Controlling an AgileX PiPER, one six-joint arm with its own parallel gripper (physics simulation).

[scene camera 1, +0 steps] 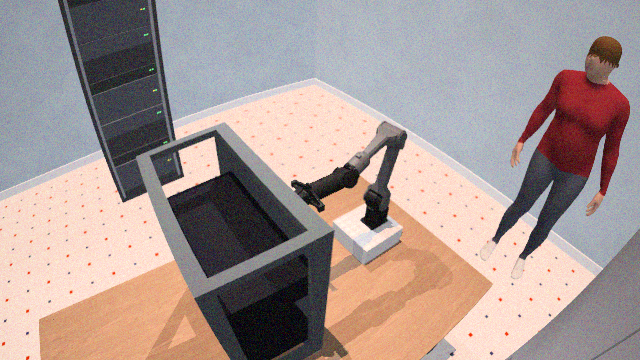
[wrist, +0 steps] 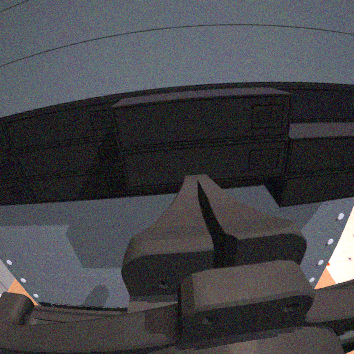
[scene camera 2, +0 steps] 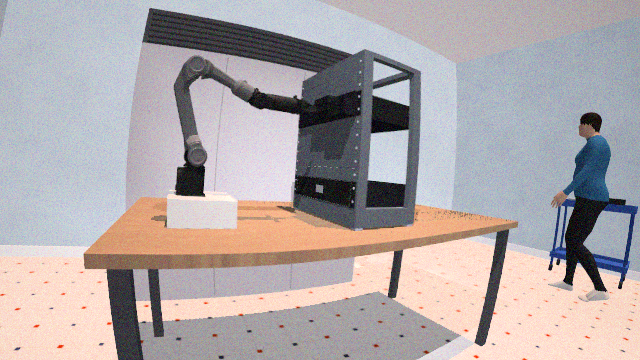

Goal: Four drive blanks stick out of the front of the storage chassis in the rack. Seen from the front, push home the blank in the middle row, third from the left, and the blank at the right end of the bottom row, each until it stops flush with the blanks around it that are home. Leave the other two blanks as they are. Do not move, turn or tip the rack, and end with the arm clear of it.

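Note:
The grey rack (scene camera 1: 265, 255) (scene camera 2: 365, 150) stands upright on the table with the dark storage chassis (scene camera 1: 200, 235) (scene camera 2: 392, 112) high in it. In the wrist view, a top-row blank (wrist: 200, 120) and the middle-row blank under it (wrist: 190, 167), third from the left, both stick out. At the right end, the middle-row blank (wrist: 322, 152) and the bottom-row blank (wrist: 320, 190) also stand forward. My gripper (wrist: 195, 189) (scene camera 2: 313, 108) is shut and empty, its tips at the lower edge of the middle-row third blank. Whether they touch it I cannot tell. In scene camera 1 the rack hides the tips.
The arm's white base block (scene camera 1: 367, 235) (scene camera 2: 201, 211) stands on the wooden table (scene camera 1: 450, 290) (scene camera 2: 250, 242) in front of the rack. A plain grey panel lies above the chassis and another below it. A second dark unit (scene camera 2: 325, 190) sits low in the rack. Two people stand away from the table.

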